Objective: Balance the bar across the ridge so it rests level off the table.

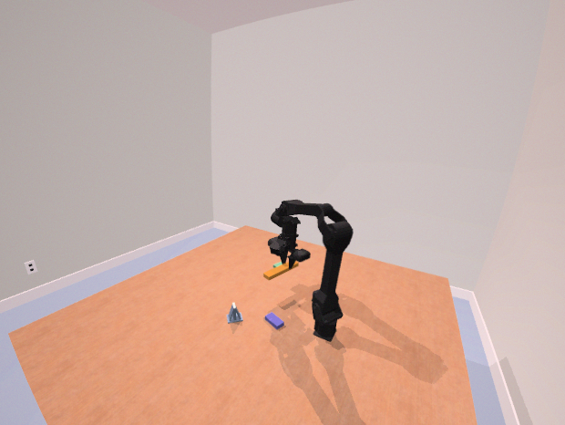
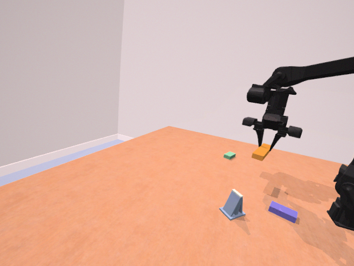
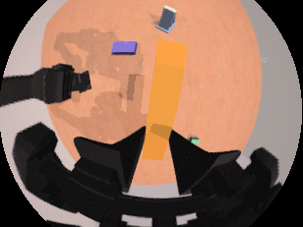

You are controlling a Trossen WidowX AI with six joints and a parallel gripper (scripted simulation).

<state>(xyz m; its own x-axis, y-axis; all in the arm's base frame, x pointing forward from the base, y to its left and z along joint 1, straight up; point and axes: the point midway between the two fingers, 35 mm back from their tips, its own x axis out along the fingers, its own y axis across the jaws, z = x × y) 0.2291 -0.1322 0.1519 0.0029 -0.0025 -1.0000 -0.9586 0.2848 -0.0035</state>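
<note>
My gripper tip is now 180 mm to the right of the purple block, 110 mm above it and 60 mm past it. Round my gripper tip: orange bar 30 mm to the left, 10 mm ahead; green block 160 mm to the right, 120 mm ahead, 110 mm below.
</note>
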